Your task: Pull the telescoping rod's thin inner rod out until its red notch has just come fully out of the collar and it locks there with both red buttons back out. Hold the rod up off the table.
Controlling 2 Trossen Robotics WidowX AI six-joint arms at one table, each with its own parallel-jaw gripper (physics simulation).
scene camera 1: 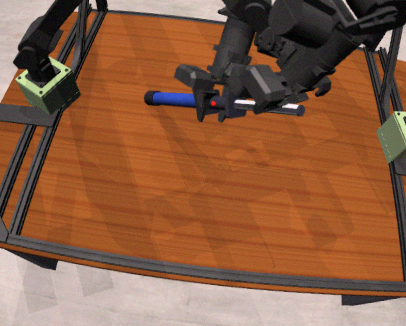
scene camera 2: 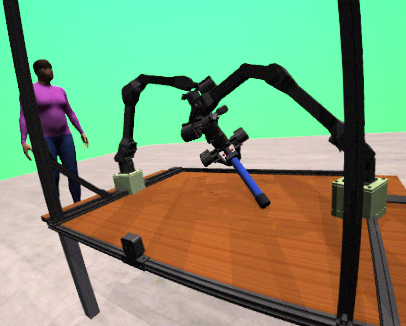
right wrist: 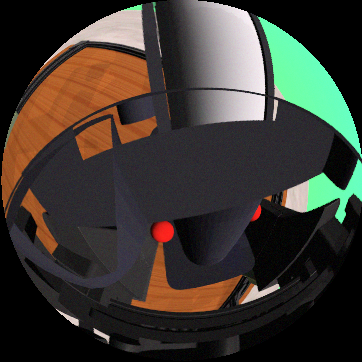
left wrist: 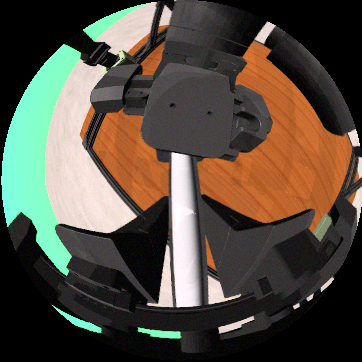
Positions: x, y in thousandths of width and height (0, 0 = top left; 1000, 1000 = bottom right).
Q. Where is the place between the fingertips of the left gripper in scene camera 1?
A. At 639, 342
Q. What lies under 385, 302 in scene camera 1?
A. A telescoping rod.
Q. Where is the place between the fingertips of the right gripper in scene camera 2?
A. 578, 495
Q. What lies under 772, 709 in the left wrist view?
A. The left gripper.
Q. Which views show the right gripper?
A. Scene camera 1, scene camera 2 and the left wrist view only.
